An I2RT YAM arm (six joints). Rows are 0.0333 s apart.
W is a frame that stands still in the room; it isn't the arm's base.
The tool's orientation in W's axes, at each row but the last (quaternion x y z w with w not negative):
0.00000 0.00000 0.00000 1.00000
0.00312 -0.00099 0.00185 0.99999
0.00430 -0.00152 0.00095 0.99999
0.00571 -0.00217 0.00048 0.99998
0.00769 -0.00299 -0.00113 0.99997
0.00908 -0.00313 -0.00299 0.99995
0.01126 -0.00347 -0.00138 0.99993
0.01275 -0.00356 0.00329 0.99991
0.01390 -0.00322 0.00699 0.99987
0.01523 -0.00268 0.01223 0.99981
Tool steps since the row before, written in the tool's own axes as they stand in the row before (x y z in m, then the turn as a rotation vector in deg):
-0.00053 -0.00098 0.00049 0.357 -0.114 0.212
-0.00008 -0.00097 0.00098 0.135 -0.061 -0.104
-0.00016 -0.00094 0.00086 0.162 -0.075 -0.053
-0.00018 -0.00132 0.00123 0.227 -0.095 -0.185
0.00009 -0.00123 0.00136 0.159 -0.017 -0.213
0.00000 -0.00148 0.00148 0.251 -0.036 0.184
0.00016 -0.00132 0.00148 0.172 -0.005 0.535
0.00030 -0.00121 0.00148 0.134 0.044 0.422
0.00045 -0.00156 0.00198 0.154 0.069 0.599
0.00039 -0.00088 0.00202 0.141 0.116 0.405
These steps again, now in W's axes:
-0.00053 -0.00098 0.00049 0.357 -0.114 0.212
-0.00008 -0.00098 0.00097 0.135 -0.060 -0.104
-0.00016 -0.00095 0.00085 0.162 -0.074 -0.053
-0.00018 -0.00133 0.00121 0.228 -0.093 -0.185
0.00008 -0.00125 0.00134 0.160 -0.014 -0.212
-0.00002 -0.00151 0.00145 0.250 -0.041 0.185
0.00015 -0.00135 0.00145 0.168 -0.018 0.536
0.00030 -0.00125 0.00145 0.131 0.034 0.424
0.00046 -0.00161 0.00194 0.149 0.054 0.602
0.00040 -0.00093 0.00199 0.136 0.107 0.409

